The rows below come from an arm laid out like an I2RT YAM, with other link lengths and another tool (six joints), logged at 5 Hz.
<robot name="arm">
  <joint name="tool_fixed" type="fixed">
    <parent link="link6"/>
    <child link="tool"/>
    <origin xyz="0.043 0.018 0.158" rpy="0 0.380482 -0.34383"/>
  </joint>
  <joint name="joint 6" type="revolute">
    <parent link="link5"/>
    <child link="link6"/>
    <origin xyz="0.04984 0 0.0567" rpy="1.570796 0 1.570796"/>
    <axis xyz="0 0 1"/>
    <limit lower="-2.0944" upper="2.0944"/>
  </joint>
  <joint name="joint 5" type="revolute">
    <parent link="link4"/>
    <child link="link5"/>
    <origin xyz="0.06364 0.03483 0.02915" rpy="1.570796 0 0"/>
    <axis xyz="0 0 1"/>
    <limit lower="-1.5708" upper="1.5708"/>
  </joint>
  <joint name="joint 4" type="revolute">
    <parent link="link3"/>
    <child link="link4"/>
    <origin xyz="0.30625 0.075 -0.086" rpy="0 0 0"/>
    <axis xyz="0 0 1"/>
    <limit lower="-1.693" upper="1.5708"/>
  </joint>
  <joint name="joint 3" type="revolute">
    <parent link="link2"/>
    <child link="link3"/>
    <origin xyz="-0.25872 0 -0.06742" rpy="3.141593 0 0"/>
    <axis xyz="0 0 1"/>
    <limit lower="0" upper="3.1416"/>
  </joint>
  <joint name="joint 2" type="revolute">
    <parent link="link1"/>
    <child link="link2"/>
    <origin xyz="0.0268 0.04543 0.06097" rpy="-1.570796 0 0"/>
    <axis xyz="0 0 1"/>
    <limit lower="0" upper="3.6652"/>
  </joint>
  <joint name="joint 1" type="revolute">
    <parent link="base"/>
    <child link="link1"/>
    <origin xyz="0 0 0.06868" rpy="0 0 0"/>
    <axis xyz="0 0 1"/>
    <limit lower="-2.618" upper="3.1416"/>
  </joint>
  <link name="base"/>
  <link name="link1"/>
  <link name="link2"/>
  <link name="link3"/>
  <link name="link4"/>
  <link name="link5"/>
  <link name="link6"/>
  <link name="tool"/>
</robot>
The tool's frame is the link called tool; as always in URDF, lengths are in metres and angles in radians.
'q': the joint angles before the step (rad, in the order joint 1, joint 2, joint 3, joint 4, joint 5, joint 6). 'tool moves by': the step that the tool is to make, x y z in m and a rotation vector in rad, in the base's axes. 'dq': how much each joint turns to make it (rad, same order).
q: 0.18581 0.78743 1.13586 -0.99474 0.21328 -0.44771
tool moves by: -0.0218 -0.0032 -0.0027 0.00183 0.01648 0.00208
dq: -0.00001 -0.06096 -0.01343 -0.06394 -0.00461 0.00263
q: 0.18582 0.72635 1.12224 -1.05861 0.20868 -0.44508
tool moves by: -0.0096 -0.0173 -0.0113 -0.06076 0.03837 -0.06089
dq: 0.00036 -0.01131 -0.03165 -0.02817 0.08072 -0.00189
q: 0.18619 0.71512 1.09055 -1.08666 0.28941 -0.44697
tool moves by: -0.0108 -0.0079 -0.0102 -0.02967 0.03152 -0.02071
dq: -0.00055 -0.02598 -0.03113 -0.03007 0.03058 -0.00417
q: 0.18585 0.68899 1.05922 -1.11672 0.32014 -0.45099
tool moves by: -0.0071 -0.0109 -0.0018 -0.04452 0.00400 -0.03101
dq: -0.00072 -0.02275 -0.02371 -0.00730 0.05149 -0.01147
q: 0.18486 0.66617 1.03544 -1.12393 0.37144 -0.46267
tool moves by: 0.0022 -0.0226 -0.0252 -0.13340 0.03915 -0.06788
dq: -0.00019 -0.01131 -0.12310 0.06796 0.13514 -0.04522
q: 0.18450 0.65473 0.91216 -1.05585 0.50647 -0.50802
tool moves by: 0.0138 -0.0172 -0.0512 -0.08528 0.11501 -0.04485
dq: -0.04853 0.07108 -0.13080 0.10178 0.04699 -0.05354
